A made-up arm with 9 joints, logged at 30 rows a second.
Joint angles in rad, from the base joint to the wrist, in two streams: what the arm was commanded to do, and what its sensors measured. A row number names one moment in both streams.
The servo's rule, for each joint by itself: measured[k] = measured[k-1] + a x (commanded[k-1-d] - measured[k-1]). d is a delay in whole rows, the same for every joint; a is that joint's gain. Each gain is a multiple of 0.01, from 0.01 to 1. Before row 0 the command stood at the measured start. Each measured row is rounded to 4 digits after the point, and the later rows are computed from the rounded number. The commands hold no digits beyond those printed.
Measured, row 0:
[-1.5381, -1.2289, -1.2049, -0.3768, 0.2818, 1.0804, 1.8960, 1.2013, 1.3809]
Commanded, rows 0 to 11:
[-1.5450, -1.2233, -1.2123, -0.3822, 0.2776, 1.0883, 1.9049, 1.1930, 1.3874]
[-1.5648, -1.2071, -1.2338, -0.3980, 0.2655, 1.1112, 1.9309, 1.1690, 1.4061]
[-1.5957, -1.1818, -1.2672, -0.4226, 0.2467, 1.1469, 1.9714, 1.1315, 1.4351]
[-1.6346, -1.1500, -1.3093, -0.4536, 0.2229, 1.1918, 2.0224, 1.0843, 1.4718]
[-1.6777, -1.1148, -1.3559, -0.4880, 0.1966, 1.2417, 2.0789, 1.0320, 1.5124]
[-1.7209, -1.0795, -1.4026, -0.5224, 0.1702, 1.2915, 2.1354, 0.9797, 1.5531]
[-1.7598, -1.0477, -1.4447, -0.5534, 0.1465, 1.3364, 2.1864, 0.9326, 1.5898]
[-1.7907, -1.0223, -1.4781, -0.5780, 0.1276, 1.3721, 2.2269, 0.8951, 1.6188]
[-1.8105, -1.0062, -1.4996, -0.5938, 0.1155, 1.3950, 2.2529, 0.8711, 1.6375]
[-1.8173, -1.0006, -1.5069, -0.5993, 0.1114, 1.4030, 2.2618, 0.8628, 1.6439]
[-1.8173, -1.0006, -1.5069, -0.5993, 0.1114, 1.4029, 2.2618, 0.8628, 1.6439]
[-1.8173, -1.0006, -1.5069, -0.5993, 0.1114, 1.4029, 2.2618, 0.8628, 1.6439]
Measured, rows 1 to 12:
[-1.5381, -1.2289, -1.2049, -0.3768, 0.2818, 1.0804, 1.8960, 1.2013, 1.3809]
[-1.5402, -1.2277, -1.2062, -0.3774, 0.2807, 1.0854, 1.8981, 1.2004, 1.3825]
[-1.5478, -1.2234, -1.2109, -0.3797, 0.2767, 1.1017, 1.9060, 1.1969, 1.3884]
[-1.5626, -1.2147, -1.2205, -0.3844, 0.2689, 1.1302, 1.9217, 1.1897, 1.4001]
[-1.5849, -1.2011, -1.2356, -0.3920, 0.2569, 1.1690, 1.9459, 1.1781, 1.4180]
[-1.6137, -1.1830, -1.2561, -0.4026, 0.2412, 1.2148, 1.9778, 1.1620, 1.4416]
[-1.6469, -1.1613, -1.2810, -0.4158, 0.2227, 1.2631, 2.0156, 1.1419, 1.4695]
[-1.6819, -1.1374, -1.3088, -0.4309, 0.2029, 1.3093, 2.0566, 1.1189, 1.4996]
[-1.7156, -1.1132, -1.3376, -0.4471, 0.1833, 1.3489, 2.0975, 1.0943, 1.5294]
[-1.7450, -1.0907, -1.3651, -0.4632, 0.1657, 1.3779, 2.1348, 1.0697, 1.5564]
[-1.7674, -1.0718, -1.3892, -0.4782, 0.1516, 1.3937, 2.1653, 1.0469, 1.5783]
[-1.7829, -1.0568, -1.4092, -0.4915, 0.1411, 1.3995, 2.1885, 1.0266, 1.5947]
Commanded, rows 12 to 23:
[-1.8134, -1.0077, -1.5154, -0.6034, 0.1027, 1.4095, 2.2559, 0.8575, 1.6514]
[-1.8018, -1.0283, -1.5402, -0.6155, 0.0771, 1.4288, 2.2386, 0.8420, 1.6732]
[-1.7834, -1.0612, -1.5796, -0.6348, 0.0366, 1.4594, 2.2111, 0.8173, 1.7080]
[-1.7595, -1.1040, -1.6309, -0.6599, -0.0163, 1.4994, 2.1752, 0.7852, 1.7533]
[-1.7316, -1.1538, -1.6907, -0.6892, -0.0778, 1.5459, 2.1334, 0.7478, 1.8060]
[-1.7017, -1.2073, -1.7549, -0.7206, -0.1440, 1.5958, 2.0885, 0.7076, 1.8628]
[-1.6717, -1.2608, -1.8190, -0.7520, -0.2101, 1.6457, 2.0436, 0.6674, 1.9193]
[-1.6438, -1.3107, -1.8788, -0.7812, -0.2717, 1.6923, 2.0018, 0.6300, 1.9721]
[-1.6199, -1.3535, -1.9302, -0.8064, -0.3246, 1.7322, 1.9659, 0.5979, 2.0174]
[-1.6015, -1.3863, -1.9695, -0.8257, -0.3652, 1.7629, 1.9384, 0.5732, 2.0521]
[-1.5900, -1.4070, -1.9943, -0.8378, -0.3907, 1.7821, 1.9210, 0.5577, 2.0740]
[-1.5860, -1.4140, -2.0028, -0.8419, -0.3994, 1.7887, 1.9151, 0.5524, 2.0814]
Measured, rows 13 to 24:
[-1.7936, -1.0450, -1.4258, -0.5034, 0.1334, 1.4016, 2.2061, 1.0086, 1.6070]
[-1.7997, -1.0372, -1.4410, -0.5144, 0.1254, 1.4066, 2.2181, 0.9920, 1.6181]
[-1.8004, -1.0353, -1.4579, -0.5255, 0.1128, 1.4206, 2.2230, 0.9755, 1.6319]
[-1.7951, -1.0407, -1.4786, -0.5375, 0.0930, 1.4450, 2.2201, 0.9581, 1.6509]
[-1.7841, -1.0540, -1.5045, -0.5510, 0.0646, 1.4793, 2.2093, 0.9391, 1.6765]
[-1.7678, -1.0750, -1.5362, -0.5662, 0.0276, 1.5213, 2.1911, 0.9181, 1.7089]
[-1.7473, -1.1028, -1.5734, -0.5832, -0.0170, 1.5682, 2.1665, 0.8949, 1.7474]
[-1.7239, -1.1360, -1.6152, -0.6018, -0.0672, 1.6170, 2.1370, 0.8699, 1.7904]
[-1.6991, -1.1727, -1.6600, -0.6215, -0.1204, 1.6644, 2.1046, 0.8435, 1.8358]
[-1.6745, -1.2107, -1.7059, -0.6418, -0.1735, 1.7071, 2.0713, 0.8165, 1.8812]
[-1.6519, -1.2476, -1.7507, -0.6620, -0.2233, 1.7423, 2.0394, 0.7897, 1.9239]
[-1.6327, -1.2811, -1.7921, -0.6813, -0.2668, 1.7674, 2.0110, 0.7642, 1.9614]

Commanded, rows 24 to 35:
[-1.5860, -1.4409, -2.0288, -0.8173, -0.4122, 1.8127, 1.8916, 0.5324, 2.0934]
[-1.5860, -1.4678, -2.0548, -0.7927, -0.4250, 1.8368, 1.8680, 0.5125, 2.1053]
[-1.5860, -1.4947, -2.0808, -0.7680, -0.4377, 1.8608, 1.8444, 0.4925, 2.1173]
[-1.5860, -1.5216, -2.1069, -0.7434, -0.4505, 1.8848, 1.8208, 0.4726, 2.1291]
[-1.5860, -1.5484, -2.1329, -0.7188, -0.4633, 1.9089, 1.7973, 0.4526, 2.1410]
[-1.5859, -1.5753, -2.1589, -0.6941, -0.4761, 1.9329, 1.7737, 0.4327, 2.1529]
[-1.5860, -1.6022, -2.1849, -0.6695, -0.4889, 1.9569, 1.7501, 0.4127, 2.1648]
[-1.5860, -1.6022, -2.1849, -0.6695, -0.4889, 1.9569, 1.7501, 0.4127, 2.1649]
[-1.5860, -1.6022, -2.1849, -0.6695, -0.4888, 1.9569, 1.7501, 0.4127, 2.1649]
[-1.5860, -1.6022, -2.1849, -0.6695, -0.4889, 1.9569, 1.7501, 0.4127, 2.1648]
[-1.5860, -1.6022, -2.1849, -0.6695, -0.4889, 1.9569, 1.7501, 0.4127, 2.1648]
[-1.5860, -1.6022, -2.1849, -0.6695, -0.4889, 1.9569, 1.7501, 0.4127, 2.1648]
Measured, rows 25 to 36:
[-1.6182, -1.3090, -1.8279, -0.6990, -0.3013, 1.7808, 1.9880, 0.7409, 1.9914]
[-1.6082, -1.3367, -1.8621, -0.7120, -0.3301, 1.8009, 1.9649, 0.7180, 2.0169]
[-1.6013, -1.3642, -1.8949, -0.7209, -0.3548, 1.8235, 1.9416, 0.6954, 2.0390]
[-1.5966, -1.3916, -1.9265, -0.7261, -0.3764, 1.8470, 1.9183, 0.6731, 2.0586]
[-1.5933, -1.4189, -1.9572, -0.7280, -0.3957, 1.8708, 1.8949, 0.6510, 2.0762]
[-1.5910, -1.4461, -1.9871, -0.7270, -0.4133, 1.8948, 1.8715, 0.6292, 2.0924]
[-1.5894, -1.4732, -2.0163, -0.7234, -0.4296, 1.9188, 1.8480, 0.6076, 2.1075]
[-1.5883, -1.5003, -2.0450, -0.7175, -0.4450, 1.9428, 1.8245, 0.5862, 2.1218]
[-1.5876, -1.5217, -2.0688, -0.7122, -0.4564, 1.9517, 1.8066, 0.5671, 2.1326]
[-1.5871, -1.5386, -2.0885, -0.7075, -0.4648, 1.9550, 1.7930, 0.5501, 2.1407]
[-1.5868, -1.5520, -2.1049, -0.7033, -0.4711, 1.9562, 1.7827, 0.5350, 2.1467]
[-1.5866, -1.5625, -2.1185, -0.6996, -0.4757, 1.9566, 1.7749, 0.5215, 2.1512]

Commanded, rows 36 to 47:
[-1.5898, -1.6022, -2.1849, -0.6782, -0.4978, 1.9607, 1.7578, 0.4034, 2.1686]
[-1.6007, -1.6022, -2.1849, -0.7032, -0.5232, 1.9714, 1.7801, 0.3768, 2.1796]
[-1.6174, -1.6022, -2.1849, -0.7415, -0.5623, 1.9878, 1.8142, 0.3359, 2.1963]
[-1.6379, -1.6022, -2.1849, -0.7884, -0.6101, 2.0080, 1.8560, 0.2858, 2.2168]
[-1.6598, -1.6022, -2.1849, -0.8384, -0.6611, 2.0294, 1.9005, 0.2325, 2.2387]
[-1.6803, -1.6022, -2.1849, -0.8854, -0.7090, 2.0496, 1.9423, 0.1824, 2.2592]
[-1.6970, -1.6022, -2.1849, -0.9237, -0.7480, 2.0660, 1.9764, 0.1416, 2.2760]
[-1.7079, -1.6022, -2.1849, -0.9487, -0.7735, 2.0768, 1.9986, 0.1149, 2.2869]
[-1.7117, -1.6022, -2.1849, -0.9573, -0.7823, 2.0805, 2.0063, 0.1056, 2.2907]
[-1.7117, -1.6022, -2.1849, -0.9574, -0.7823, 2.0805, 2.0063, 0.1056, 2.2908]
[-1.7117, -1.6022, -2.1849, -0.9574, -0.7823, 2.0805, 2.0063, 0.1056, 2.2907]
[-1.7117, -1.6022, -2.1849, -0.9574, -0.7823, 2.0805, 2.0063, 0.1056, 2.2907]
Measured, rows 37 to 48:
[-1.5864, -1.5708, -2.1298, -0.6963, -0.4791, 1.9568, 1.7689, 0.5095, 2.1546]
[-1.5875, -1.5774, -2.1392, -0.6943, -0.4840, 1.9593, 1.7662, 0.4978, 2.1581]
[-1.5916, -1.5826, -2.1470, -0.6953, -0.4942, 1.9669, 1.7695, 0.4845, 2.1635]
[-1.5996, -1.5867, -2.1534, -0.7004, -0.5119, 1.9801, 1.7802, 0.4682, 2.1717]
[-1.6115, -1.5900, -2.1588, -0.7101, -0.5374, 1.9977, 1.7984, 0.4481, 2.1830]
[-1.6265, -1.5926, -2.1632, -0.7242, -0.5696, 2.0177, 1.8229, 0.4244, 2.1969]
[-1.6432, -1.5946, -2.1669, -0.7419, -0.6058, 2.0378, 1.8516, 0.3978, 2.2125]
[-1.6599, -1.5962, -2.1700, -0.7619, -0.6428, 2.0556, 1.8816, 0.3696, 2.2284]
[-1.6748, -1.5975, -2.1725, -0.7824, -0.6768, 2.0690, 1.9097, 0.3416, 2.2430]
[-1.6862, -1.5985, -2.1746, -0.8016, -0.7042, 2.0762, 1.9329, 0.3156, 2.2549]
[-1.6941, -1.5993, -2.1764, -0.8187, -0.7245, 2.0789, 1.9505, 0.2925, 2.2639]
[-1.6996, -1.5999, -2.1778, -0.8340, -0.7395, 2.0799, 1.9639, 0.2719, 2.2706]

